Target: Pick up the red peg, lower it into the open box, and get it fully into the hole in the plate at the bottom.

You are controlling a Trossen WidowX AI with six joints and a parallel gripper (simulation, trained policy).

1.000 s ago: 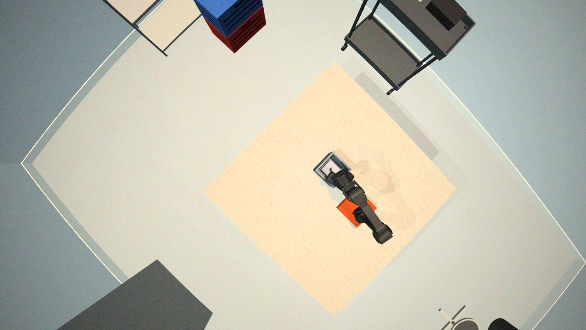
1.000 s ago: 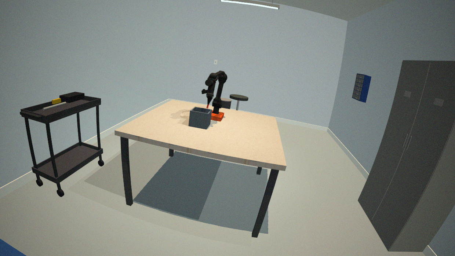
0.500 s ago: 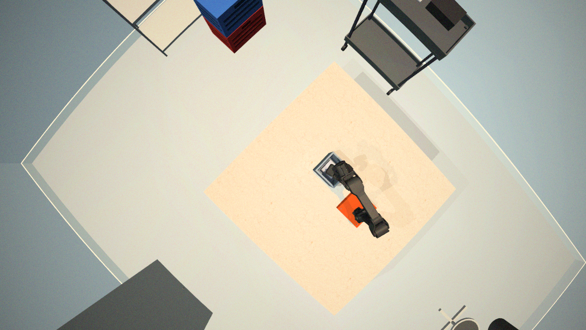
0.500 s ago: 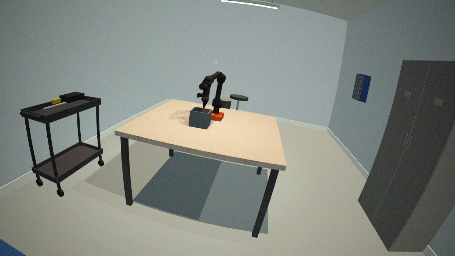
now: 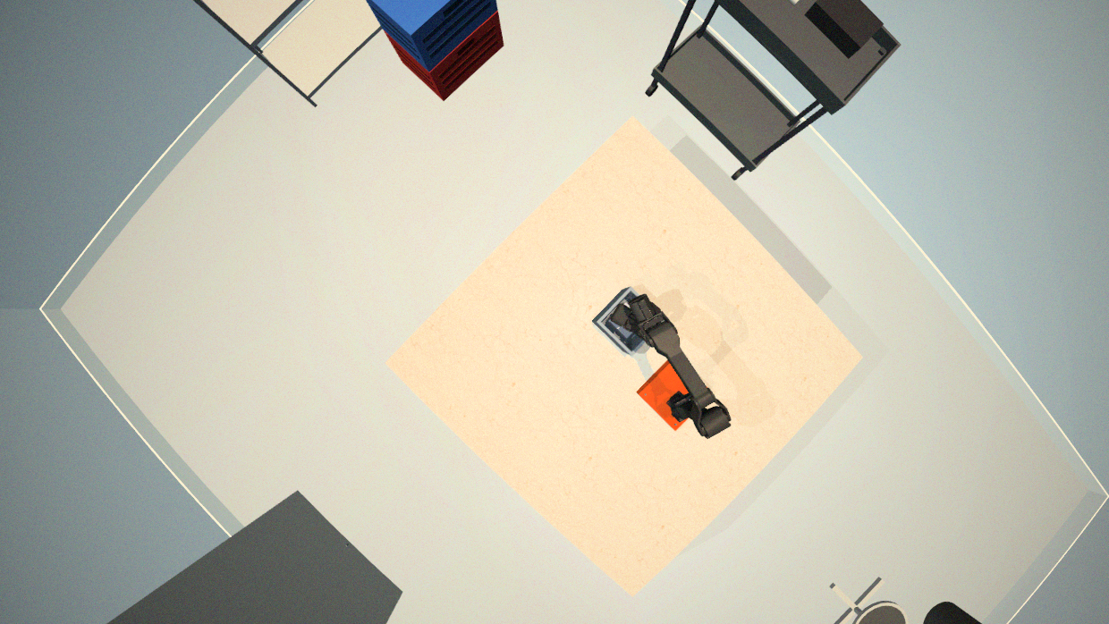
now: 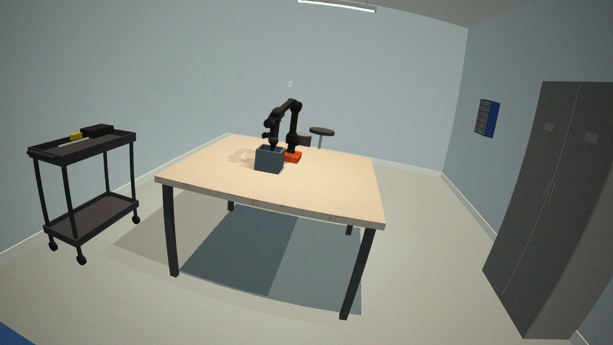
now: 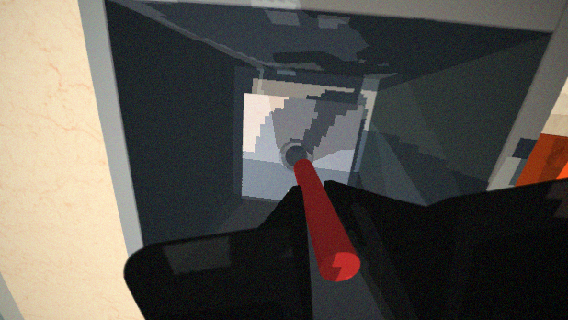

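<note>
Now: the red peg 1 cm above my gripper tip. From my gripper tip the other things lie so: pale plate: 1 cm ahead, 6 cm below.
</note>
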